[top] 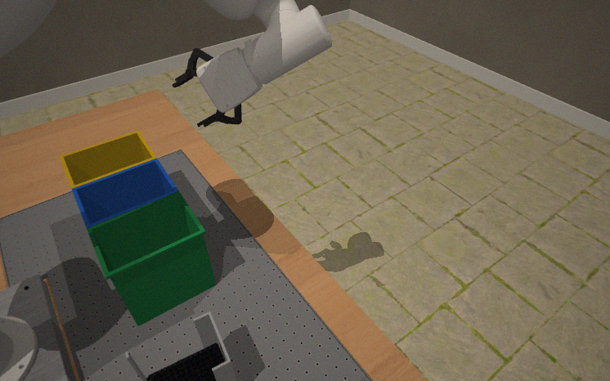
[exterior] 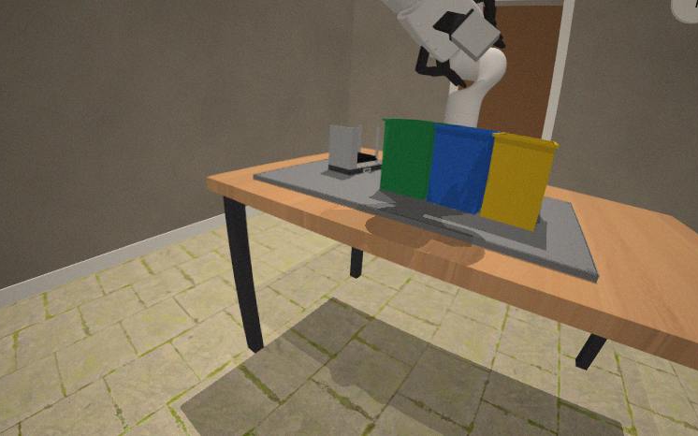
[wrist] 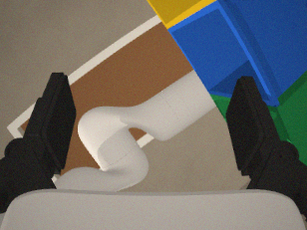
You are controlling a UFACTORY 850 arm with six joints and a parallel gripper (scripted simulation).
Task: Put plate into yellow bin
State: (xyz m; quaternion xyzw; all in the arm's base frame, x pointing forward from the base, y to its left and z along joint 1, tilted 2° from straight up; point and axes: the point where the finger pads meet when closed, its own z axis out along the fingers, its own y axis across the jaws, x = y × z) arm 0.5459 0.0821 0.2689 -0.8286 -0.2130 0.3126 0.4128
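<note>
Now: the black 96-well plate 28 cm behind my hand, 37 cm to the right of it and 26 cm below it. Also, from my hand: green bin: 21 cm behind, 14 cm to the right, 21 cm below; blue bin: 19 cm behind, 1 cm to the right, 21 cm below; yellow bin: 17 cm behind, 12 cm to the left, 21 cm below.
</note>
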